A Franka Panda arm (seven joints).
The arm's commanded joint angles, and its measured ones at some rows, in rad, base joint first. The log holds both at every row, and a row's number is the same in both.
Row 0, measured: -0.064, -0.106, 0.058, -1.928, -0.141, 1.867, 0.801
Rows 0 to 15, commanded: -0.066, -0.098, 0.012, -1.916, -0.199, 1.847, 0.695; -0.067, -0.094, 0.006, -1.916, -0.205, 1.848, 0.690; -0.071, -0.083, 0.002, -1.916, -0.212, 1.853, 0.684; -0.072, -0.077, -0.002, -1.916, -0.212, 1.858, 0.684; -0.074, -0.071, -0.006, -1.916, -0.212, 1.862, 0.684; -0.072, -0.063, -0.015, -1.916, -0.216, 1.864, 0.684; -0.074, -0.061, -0.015, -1.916, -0.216, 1.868, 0.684; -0.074, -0.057, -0.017, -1.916, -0.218, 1.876, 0.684; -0.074, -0.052, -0.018, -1.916, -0.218, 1.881, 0.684; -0.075, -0.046, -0.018, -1.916, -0.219, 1.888, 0.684; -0.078, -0.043, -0.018, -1.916, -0.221, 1.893, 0.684; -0.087, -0.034, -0.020, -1.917, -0.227, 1.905, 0.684; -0.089, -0.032, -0.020, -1.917, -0.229, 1.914, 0.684; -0.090, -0.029, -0.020, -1.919, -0.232, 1.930, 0.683; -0.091, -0.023, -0.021, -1.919, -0.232, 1.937, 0.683; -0.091, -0.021, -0.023, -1.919, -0.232, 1.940, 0.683
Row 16, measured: -0.081, -0.036, -0.022, -1.928, -0.211, 1.912, 0.694
